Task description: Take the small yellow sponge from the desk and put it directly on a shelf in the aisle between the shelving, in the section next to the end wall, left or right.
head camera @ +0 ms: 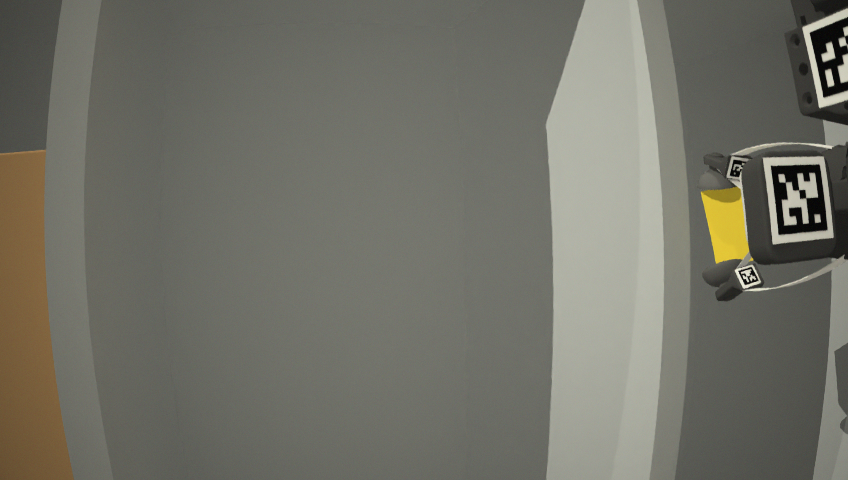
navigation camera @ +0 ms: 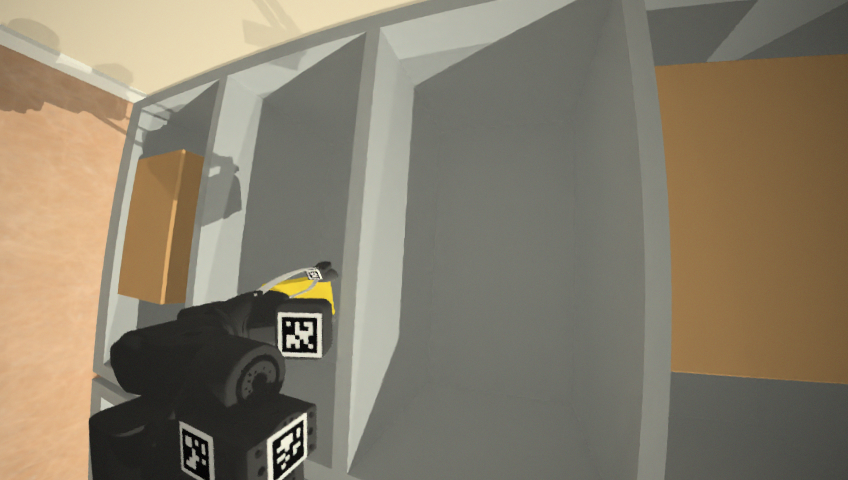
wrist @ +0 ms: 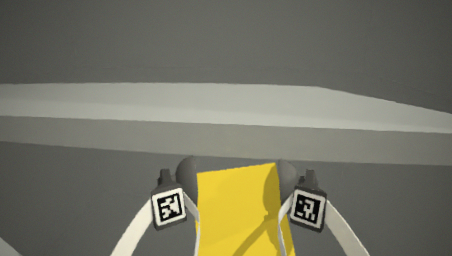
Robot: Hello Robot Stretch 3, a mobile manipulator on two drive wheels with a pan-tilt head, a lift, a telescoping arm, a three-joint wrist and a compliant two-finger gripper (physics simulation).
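Places are measured from the robot's base along level axes (x up, y back, z right), in metres.
Pixels of known places: gripper, fingertip midpoint: (head camera: 710, 230) (navigation camera: 330, 294).
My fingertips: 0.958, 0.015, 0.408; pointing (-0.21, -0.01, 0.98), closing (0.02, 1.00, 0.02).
Ahead of a thing's pixels: the offset from my fingertips to its top centre, as dx, dy, dz. Level surfaces: height alone.
The yellow sponge {+0.017, +0.007, -0.034} (head camera: 727, 234) (navigation camera: 312, 288) (wrist: 237, 215) is between the two fingertips of my gripper (head camera: 721, 226) (navigation camera: 324, 291) (wrist: 235, 175), which is shut on it. In the wrist view the sponge's far end is just below the front edge of a grey shelf board (head camera: 675, 237) (navigation camera: 352, 178) (wrist: 200, 140), whose pale top shows. The navigation camera picture is turned sideways, with the floor at the left. There the gripper is at the compartment below this board. How far the sponge is from the board is hard to tell. The desk does not show.
In the navigation view, a brown box {-0.611, -0.119, +0.200} (navigation camera: 148, 228) stands in the lowest compartment. Another brown box {+0.761, -0.139, +0.201} (head camera: 22, 309) (navigation camera: 761, 220) is in a higher one. The cream end wall (navigation camera: 196, 29) adjoins the shelving at the top, and the peach floor {dx -0.957} (navigation camera: 53, 237) is at the left.
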